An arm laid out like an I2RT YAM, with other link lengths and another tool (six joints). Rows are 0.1 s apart.
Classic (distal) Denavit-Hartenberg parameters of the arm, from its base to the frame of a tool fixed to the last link. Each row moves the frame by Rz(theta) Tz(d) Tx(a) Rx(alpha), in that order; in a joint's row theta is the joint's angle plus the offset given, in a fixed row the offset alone. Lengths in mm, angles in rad.
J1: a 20.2; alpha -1.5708; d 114; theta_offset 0
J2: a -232.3; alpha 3.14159; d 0; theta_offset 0
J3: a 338; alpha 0; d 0; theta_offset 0.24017
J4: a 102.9; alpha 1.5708; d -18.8; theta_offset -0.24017
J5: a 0; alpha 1.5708; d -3.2; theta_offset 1.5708
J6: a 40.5; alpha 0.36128; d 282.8; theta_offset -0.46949
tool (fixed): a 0; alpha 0; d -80.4; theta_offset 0
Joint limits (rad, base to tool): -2.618..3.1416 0..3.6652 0..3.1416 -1.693..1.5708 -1.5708..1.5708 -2.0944..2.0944
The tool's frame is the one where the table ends.
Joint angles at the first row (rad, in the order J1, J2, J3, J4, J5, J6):
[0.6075 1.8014 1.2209 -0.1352 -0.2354 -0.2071]
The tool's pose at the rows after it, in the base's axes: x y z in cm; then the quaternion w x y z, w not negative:
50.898 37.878 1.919 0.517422 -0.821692 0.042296 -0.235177
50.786 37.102 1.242 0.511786 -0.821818 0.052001 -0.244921
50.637 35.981 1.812 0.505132 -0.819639 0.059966 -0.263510
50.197 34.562 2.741 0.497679 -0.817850 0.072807 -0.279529
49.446 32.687 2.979 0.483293 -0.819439 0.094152 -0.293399
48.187 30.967 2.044 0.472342 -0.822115 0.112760 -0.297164
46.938 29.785 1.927 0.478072 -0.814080 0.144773 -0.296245
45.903 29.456 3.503 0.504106 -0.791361 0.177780 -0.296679
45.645 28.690 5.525 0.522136 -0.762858 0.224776 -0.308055
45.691 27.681 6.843 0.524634 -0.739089 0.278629 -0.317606
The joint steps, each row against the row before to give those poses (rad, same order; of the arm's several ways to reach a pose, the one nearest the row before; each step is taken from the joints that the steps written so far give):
[0.0000 0.0070 -0.0062 0.0110 -0.0062 0.0090]
[0.0000 -0.0119 -0.0372 0.0295 0.0267 0.0133]
[0.0000 -0.0453 -0.0463 0.0177 0.0392 0.0092]
[-0.0016 -0.0636 -0.0485 -0.0049 0.0384 0.0162]
[-0.0007 -0.0638 -0.0542 -0.0164 0.0504 0.0267]
[-0.0015 -0.0566 -0.0735 0.0001 0.0293 0.0252]
[-0.0024 -0.0672 -0.0641 -0.0002 0.0074 0.0650]
[0.0000 -0.0910 -0.0558 0.0088 -0.0121 0.0865]
[-0.0015 -0.0726 -0.0238 -0.0025 0.0252 0.1066]
[-0.0015 -0.0314 0.0140 -0.0329 0.0462 0.1082]

